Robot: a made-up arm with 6 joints.
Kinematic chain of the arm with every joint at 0, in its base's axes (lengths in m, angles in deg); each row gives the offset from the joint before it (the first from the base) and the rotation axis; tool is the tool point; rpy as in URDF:
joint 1: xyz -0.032 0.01 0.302 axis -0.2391 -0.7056 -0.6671
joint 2: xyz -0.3 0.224 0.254 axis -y
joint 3: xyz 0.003 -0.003 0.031 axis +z
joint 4: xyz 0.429 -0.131 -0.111 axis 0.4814 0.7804 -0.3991
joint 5: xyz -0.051 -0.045 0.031 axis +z
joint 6: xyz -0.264 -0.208 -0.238 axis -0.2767 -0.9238 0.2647
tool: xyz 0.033 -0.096 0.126 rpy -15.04 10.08 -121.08
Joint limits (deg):
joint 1: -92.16..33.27
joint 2: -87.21..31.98
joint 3: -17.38..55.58
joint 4: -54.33..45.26
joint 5: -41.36..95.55
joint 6: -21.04..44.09
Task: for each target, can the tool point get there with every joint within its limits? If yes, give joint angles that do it. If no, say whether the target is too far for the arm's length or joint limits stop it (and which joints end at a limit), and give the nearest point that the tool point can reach.
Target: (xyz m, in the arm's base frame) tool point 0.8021 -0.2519 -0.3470
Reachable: no: joint limits stop it (at a limit: joint 1, joint 3, joint 6) | nearest point 0.5223 -0.0774 0.0674 | short by 0.530 m
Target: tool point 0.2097 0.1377 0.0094
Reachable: yes | joints 4.78 -33.46 41.78 7.47 66.73 27.71
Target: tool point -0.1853 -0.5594 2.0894
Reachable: no: too far | nearest point -0.0754 -0.1654 1.0736 | short by 1.095 m
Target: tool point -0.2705 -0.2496 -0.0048
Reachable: yes | joints 7.80 -62.24 7.83 14.16 63.21 34.57
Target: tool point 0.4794 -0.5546 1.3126
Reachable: no: joint limits stop it (at a limit: joint 2, joint 3, joint 4, joint 6) | nearest point 0.2864 -0.3047 0.9386 | short by 0.489 m
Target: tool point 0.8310 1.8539 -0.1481
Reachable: no: too far | nearest point 0.2777 0.6683 0.1265 | short by 1.337 m
